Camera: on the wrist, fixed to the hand. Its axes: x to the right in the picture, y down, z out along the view.
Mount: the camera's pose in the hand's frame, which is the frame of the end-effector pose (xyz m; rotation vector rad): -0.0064 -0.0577 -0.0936 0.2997 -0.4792 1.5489
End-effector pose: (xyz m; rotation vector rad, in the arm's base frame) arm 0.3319 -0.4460 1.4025 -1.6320 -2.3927 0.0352
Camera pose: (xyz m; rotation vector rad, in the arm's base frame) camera 0.3014 -0.4844 1.5011 2.8634 0.6043 -0.9930
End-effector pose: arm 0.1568 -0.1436 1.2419 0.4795 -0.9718 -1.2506
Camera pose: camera 0.2009 -0.1723 1.1452 -0.4013 -1.4560 0.2234
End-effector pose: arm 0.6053 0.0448 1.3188 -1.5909 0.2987 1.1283
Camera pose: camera 0.6892 -0.0174 1.3537 -0.5541 1.4140 2.3710
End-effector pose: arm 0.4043 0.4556 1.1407 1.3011 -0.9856 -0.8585
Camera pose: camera 0.4910 0.4902 1.0822 0.2164 -2.0683 0.2458
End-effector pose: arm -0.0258 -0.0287 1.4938 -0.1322 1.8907 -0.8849
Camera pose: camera -0.1160 -0.0192 1.5563 1.0664 0.8969 0.0094
